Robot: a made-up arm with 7 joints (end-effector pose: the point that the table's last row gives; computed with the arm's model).
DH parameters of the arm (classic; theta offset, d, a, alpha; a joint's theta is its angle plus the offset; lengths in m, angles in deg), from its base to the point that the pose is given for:
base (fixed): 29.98 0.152 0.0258 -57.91
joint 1: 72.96 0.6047 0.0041 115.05
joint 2: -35.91 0.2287 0.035 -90
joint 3: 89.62 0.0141 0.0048 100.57
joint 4: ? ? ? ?
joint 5: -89.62 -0.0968 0.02 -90
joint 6: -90 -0.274 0.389 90
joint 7: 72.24 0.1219 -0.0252 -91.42
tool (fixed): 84.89 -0.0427 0 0
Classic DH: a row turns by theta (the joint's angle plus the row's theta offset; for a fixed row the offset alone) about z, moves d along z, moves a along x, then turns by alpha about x.
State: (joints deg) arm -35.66 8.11 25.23 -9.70 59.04 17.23 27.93
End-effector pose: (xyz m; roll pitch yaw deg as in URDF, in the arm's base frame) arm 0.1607 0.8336 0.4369 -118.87 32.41 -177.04
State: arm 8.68 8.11 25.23 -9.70 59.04 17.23 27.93
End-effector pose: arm -0.1211 0.8808 0.1471 -109.94 -3.91 -150.29
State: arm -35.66 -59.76 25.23 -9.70 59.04 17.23 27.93
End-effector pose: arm 0.1336 0.3919 0.0748 -58.63 5.60 175.85
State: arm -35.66 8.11 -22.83 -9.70 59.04 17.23 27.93
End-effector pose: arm 0.3317 0.7257 0.5819 -109.23 75.08 169.17
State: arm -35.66 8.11 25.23 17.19 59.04 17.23 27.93
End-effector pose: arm 0.3200 0.7158 0.4158 -119.38 25.31 156.76
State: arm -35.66 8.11 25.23 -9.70 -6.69 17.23 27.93
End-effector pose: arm 0.3140 0.7103 0.6867 148.62 80.16 64.58
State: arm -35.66 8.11 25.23 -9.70 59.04 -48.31 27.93
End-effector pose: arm 0.5010 0.4959 0.5374 -141.96 -3.62 125.47
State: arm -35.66 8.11 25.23 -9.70 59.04 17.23 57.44
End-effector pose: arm 0.1459 0.8271 0.4563 -146.70 33.64 -174.18
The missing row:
joint 4: 0 0.0236 -0.0366 -100.57
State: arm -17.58 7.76 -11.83 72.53 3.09 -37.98 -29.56
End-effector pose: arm -0.0250 0.0665 0.8016 -130.19 11.82 9.57
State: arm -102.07 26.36 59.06 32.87 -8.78 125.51 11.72
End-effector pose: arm 0.3174 0.3163 0.2473 0.75 43.58 -142.01
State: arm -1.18 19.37 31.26 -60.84 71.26 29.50 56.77
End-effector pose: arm -0.4451 0.6402 0.4292 -159.86 25.13 -92.72
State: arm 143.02 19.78 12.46 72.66 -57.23 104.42 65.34
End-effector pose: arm 0.0578 0.0798 0.0318 -129.57 -50.80 32.37
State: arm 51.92 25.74 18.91 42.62 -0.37 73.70 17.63
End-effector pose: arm -0.2195 0.4398 -0.2390 -42.77 -17.29 -115.72
